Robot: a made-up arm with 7 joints.
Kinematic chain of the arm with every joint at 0, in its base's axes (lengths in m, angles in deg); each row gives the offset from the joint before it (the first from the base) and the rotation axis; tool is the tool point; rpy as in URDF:
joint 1: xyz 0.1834 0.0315 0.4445 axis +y
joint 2: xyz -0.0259 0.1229 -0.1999 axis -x
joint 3: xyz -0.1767 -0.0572 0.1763 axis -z
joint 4: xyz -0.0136 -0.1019 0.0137 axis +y
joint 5: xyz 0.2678 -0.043 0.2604 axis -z
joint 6: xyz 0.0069 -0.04 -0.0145 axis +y
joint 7: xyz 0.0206 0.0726 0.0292 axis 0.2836 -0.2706 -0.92
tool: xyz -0.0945 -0.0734 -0.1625 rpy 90 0 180
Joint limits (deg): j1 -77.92..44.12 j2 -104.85..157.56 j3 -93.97..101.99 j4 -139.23..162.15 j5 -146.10..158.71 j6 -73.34..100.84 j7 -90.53..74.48
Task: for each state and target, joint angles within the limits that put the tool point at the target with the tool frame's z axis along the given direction. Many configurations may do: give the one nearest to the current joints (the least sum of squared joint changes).
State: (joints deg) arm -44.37 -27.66 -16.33 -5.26 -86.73 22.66 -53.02
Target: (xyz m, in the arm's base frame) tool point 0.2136 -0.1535 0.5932 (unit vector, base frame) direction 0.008 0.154 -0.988
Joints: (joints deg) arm -72.45 -35.10 -20.08 -8.03 -58.16 -24.46 -20.30
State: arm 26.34 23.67 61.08 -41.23 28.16 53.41 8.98
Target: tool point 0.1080 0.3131 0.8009 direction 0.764 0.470 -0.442
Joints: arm 42.53 32.84 38.09 -42.65 36.97 45.97 4.06
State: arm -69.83 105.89 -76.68 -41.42 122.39 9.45 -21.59
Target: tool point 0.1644 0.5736 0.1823 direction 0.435 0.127 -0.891
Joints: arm -23.11 109.62 -65.38 -42.61 116.61 -8.09 -49.54
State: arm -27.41 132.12 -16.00 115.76 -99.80 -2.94 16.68
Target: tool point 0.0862 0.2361 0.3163 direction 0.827 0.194 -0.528
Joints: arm -28.69 143.30 -20.13 101.34 -94.37 -37.49 28.81
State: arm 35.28 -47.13 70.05 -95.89 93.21 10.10 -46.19
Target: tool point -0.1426 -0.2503 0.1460 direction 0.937 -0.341 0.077
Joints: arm -10.92 -83.22 65.96 -51.14 83.50 -5.00 -50.67
